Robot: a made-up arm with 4 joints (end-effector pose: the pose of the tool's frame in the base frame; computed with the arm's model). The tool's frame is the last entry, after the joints.
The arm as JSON. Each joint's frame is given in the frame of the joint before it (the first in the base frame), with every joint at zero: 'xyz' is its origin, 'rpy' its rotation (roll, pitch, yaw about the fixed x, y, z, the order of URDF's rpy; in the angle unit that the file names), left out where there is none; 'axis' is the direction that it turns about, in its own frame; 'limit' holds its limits. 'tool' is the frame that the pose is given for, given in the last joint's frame.
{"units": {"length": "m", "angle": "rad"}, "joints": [
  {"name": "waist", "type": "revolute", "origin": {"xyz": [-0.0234, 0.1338, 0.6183], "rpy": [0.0, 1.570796, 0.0]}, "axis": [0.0, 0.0, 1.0], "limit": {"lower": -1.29, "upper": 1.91}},
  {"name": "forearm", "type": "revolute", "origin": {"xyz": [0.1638, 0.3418, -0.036], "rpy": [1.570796, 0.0, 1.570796]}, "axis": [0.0, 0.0, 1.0], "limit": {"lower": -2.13, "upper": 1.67}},
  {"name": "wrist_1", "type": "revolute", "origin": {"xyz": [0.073, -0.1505, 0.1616], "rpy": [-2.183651, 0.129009, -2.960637]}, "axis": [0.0, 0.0, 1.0], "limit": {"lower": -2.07, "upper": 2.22}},
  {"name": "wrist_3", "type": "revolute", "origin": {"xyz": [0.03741, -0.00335, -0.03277], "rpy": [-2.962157, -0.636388, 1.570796]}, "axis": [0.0, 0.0, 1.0], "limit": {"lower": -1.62, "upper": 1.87}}
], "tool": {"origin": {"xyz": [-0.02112, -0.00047, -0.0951], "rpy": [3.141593, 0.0, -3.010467]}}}
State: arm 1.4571 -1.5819 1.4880 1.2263
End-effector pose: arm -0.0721 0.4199 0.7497 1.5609 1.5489 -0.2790
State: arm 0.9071 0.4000 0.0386 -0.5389
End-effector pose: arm -0.2634 0.6875 0.7478 -1.6452 -0.0585 2.1542
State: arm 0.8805 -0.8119 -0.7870 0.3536
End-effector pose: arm -0.2852 0.5854 0.5684 -1.0238 -1.6919 1.0175
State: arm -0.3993 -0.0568 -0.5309 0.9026
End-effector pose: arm -0.2903 0.3709 0.1170 -1.8252 -0.6889 1.4052
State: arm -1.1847 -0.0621 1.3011 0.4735
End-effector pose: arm -0.2371 0.0008 0.2092 0.3477 -0.9129 -1.4908
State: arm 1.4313 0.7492 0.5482 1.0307
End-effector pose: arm -0.2072 0.5275 1.0692 -0.4882 -1.0337 1.0281
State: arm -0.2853 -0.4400 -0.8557 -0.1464
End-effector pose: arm -0.3046 0.3471 0.1534 -2.0938 -0.2074 2.0124
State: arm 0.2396 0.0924 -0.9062 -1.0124
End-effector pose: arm -0.2825 0.6636 0.3497 -1.7198 0.6308 2.0342
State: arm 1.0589 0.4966 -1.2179 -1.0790
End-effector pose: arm -0.2009 0.7384 0.9097 -0.6172 0.0867 1.7360
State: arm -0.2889 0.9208 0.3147 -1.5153
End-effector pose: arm -0.1944 0.5321 0.1683 0.3990 -1.8553 -1.3974
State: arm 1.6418 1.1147 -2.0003 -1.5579
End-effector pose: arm 0.0021 0.4413 1.2280 0.8294 0.0216 1.4155
